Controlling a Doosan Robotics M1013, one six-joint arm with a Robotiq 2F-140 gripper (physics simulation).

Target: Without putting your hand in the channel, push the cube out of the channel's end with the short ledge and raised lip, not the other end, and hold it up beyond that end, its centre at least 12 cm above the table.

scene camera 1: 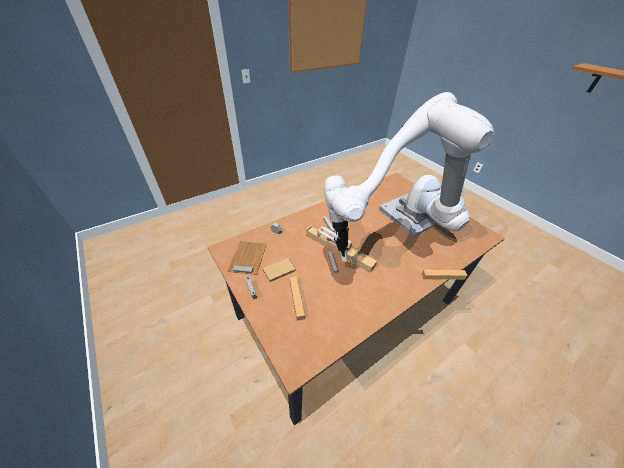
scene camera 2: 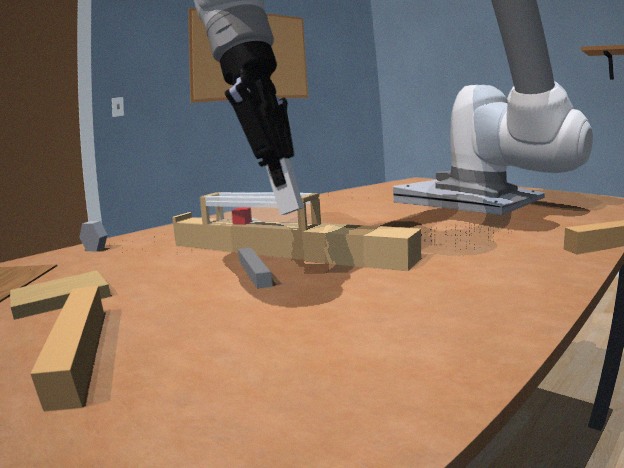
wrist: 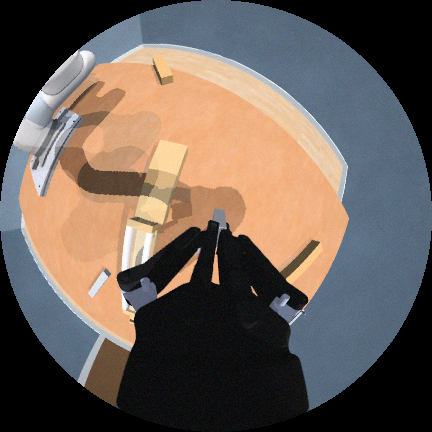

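Observation:
A small red cube (scene camera 2: 241, 215) sits inside the wooden channel (scene camera 2: 264, 239) (scene camera 1: 362, 261) (wrist: 160, 181), under its pale top rails (scene camera 2: 236, 200). The channel's left end in scene camera 2 has a short ledge with a raised lip (scene camera 2: 182, 217); its right end is a solid block (scene camera 2: 391, 248). My gripper (scene camera 2: 287, 200) (scene camera 1: 344, 257) (wrist: 217, 216) is shut on nothing. It hangs tilted just above the channel, near the right posts of the rails. A grey bar (scene camera 2: 255, 267) (scene camera 1: 332, 261) lies on the table in front of the channel. The cube is hidden in the wrist view.
A wooden stick (scene camera 1: 445, 274) (wrist: 162, 69) lies at the table's right edge, another (scene camera 1: 297, 297) (wrist: 301, 261) near the front. A board (scene camera 1: 248, 255), a small plate (scene camera 1: 279, 269), a grey hex piece (scene camera 1: 277, 227) (scene camera 2: 93, 235) and a grey rod (scene camera 1: 251, 287) lie at the left. The robot base (scene camera 1: 431, 206) stands behind.

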